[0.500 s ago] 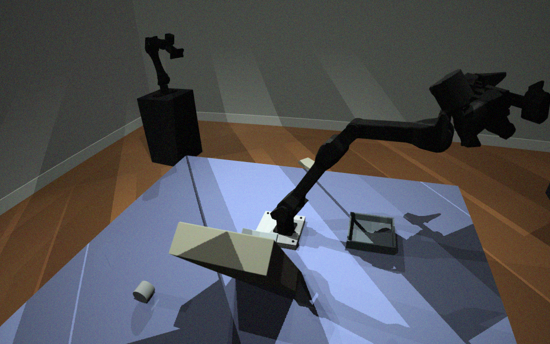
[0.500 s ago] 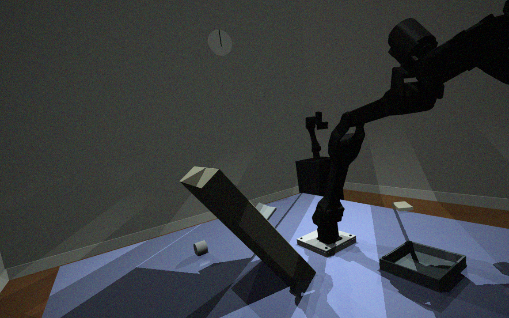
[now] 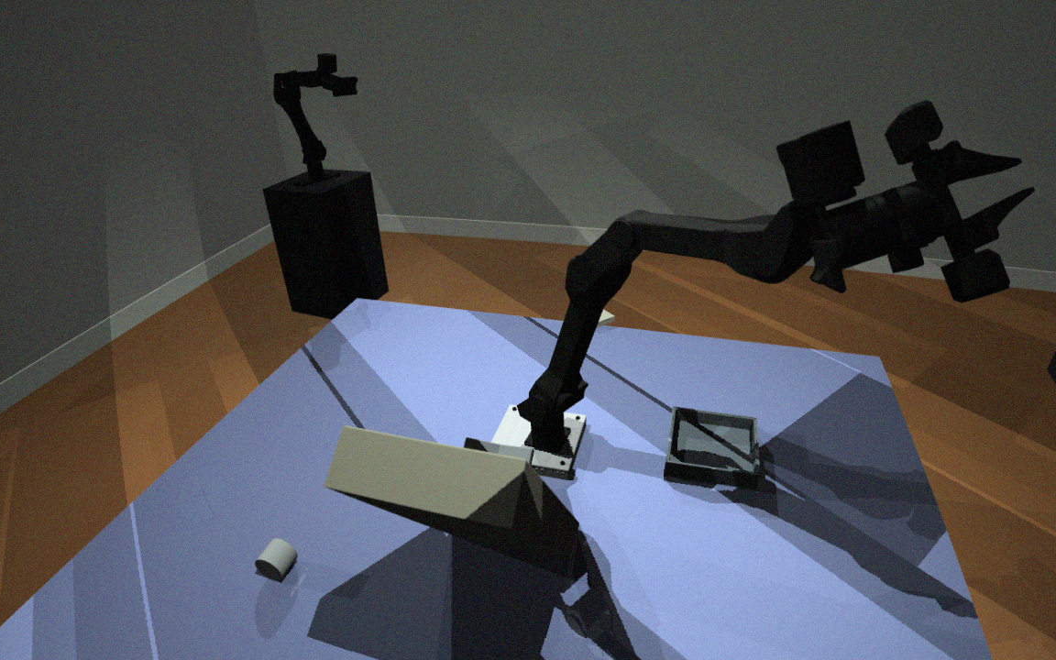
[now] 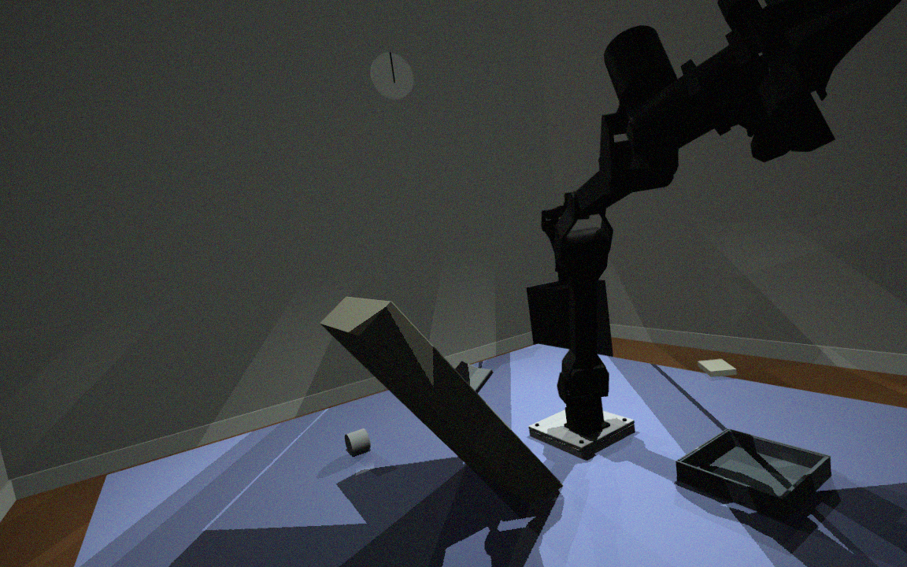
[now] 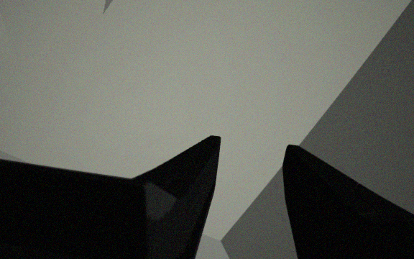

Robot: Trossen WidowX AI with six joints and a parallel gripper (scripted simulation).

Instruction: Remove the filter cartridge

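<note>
The round filter cartridge is 26 cm ahead of my gripper tip, 49 cm to the right of it and 30 cm below it. From my gripper tip the other things lie so: dark tray: 17 cm behind, 26 cm to the right, 55 cm below; slanted service panel: 22 cm ahead, 49 cm to the right, 37 cm below; grey bracket: 16 cm ahead, 50 cm to the right, 39 cm below.
</note>
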